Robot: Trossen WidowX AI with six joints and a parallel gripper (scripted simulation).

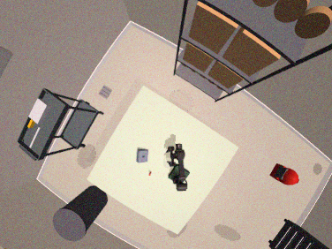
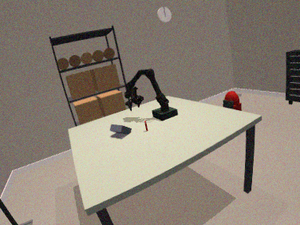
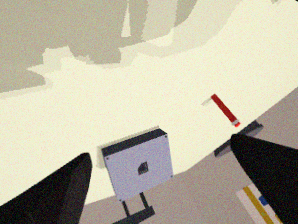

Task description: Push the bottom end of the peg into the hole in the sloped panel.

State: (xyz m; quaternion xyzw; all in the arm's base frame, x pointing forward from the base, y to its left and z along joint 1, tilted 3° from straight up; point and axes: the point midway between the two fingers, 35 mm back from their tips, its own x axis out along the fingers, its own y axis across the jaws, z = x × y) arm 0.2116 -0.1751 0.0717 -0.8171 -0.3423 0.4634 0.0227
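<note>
Now: the red peg 40 mm ahead of my gripper tip, 270 mm to the left of it and 60 mm below it. The rest, counted from my gripper tip: grey sloped panel: 210 mm ahead, 140 mm to the left, 80 mm below.
</note>
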